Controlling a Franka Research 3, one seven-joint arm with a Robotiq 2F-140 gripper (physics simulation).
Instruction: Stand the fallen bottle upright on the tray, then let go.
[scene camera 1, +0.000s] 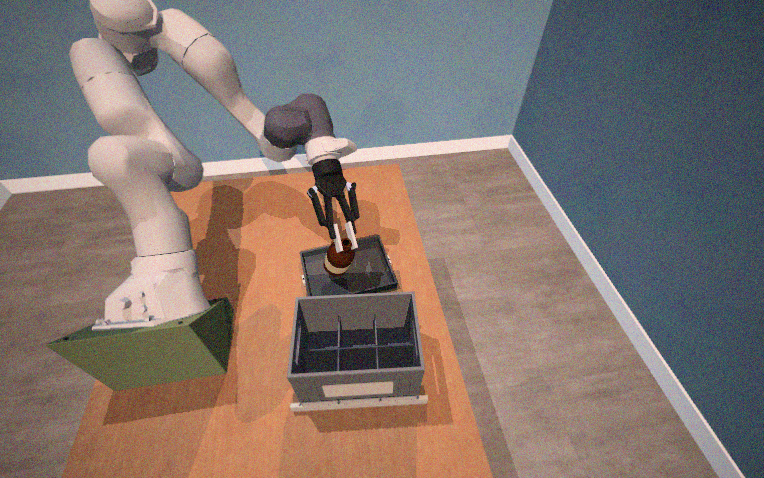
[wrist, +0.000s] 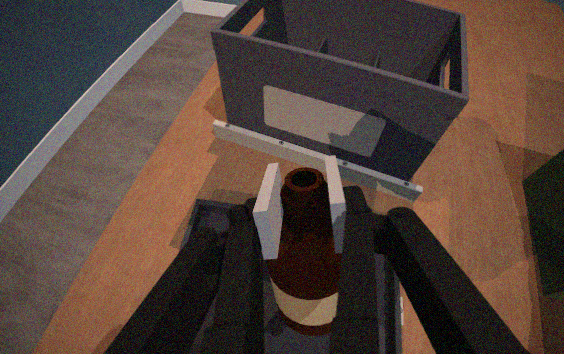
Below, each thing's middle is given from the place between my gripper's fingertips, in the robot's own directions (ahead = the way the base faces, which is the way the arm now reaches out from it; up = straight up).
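The brown bottle (scene camera 1: 336, 264) is 60 mm below my hand, and it's 40 mm to the left of it and 20 mm behind it.
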